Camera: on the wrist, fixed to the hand. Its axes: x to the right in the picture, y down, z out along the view.
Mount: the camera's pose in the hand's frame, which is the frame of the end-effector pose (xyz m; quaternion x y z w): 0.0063 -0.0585 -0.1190 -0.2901 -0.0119 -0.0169 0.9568
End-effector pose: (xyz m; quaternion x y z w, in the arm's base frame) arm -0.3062 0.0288 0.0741 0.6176 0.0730 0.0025 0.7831
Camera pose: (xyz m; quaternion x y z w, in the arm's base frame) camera -0.3190 0.1306 -0.0102 0.3625 0.0702 0.0030 0.9293
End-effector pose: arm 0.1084 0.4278 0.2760 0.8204 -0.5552 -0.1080 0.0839
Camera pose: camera 0.1951 0.4457 0.3750 0.7687 -0.4870 -0.2756 0.3098
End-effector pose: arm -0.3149 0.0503 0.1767 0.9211 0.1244 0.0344 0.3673
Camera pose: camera -0.3392 0.1723 0.2230 0.7730 0.1202 0.0518 0.6207
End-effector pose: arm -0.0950 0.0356 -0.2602 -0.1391 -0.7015 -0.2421 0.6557
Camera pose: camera -0.0242 -0.0767 -0.2605 -0.3143 -0.6111 -0.4446 0.5746
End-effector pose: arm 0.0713 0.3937 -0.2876 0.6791 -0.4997 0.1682 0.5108
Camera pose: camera 0.1574 0.4918 -0.2635 0.5120 -0.5215 -0.0007 0.6826
